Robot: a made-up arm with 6 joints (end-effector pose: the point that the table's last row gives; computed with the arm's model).
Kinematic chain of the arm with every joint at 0, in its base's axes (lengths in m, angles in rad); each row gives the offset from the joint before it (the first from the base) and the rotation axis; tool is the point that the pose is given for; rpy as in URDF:
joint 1: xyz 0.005 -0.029 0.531 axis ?
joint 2: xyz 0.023 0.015 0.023 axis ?
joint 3: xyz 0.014 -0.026 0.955 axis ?
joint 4: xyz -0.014 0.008 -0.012 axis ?
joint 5: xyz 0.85 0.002 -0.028 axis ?
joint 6: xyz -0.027 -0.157 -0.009 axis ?
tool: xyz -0.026 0.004 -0.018 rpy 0 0 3.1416
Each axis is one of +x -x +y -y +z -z.
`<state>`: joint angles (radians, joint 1 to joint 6).
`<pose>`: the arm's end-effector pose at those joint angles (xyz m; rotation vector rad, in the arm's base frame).
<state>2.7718 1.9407 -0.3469 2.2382 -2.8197 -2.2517</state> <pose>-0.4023 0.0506 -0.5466 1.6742 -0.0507 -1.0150</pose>
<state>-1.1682 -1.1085 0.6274 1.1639 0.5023 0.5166</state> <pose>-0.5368 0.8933 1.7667 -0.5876 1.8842 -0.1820</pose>
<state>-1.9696 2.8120 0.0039 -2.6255 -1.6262 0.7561</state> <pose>0.3117 0.3717 -0.5110 -1.1694 -1.9754 -0.6939</pose>
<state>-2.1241 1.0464 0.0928 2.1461 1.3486 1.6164</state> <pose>-0.7570 -1.3048 0.4412 -0.5580 -2.3970 -1.2892</pose>
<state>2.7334 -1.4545 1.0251 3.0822 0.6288 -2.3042</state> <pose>1.3986 -0.7819 1.1240 0.9506 1.6527 -0.9835</pose>
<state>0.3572 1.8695 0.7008 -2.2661 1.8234 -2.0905</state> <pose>1.0762 0.5299 -0.5460 -2.0353 -1.3932 0.5301</pose>
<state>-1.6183 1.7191 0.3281 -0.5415 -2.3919 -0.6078</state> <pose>-0.1815 -1.0772 -0.4588 -1.5243 2.1503 1.0246</pose>
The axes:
joint 1: +z
joint 2: +y
joint 3: -y
joint 4: -x
joint 5: -y
joint 6: -x

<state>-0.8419 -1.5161 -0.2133 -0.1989 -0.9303 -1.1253</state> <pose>-0.5568 0.3920 1.3770 -0.9292 -1.3226 2.2865</pose>
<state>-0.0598 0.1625 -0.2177 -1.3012 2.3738 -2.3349</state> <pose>0.9407 -0.0597 1.0135 2.0992 1.0698 -0.1882</pose>
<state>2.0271 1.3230 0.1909 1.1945 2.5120 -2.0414</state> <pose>-0.5168 1.2879 0.0214 -1.4637 0.3887 1.1953</pose>
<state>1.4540 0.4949 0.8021 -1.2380 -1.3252 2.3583</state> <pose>0.2398 1.2769 1.4792 1.0965 -0.4661 -0.2689</pose>
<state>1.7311 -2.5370 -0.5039 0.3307 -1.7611 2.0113</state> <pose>0.3159 -0.9585 0.4989 1.5039 -1.4891 -1.3708</pose>
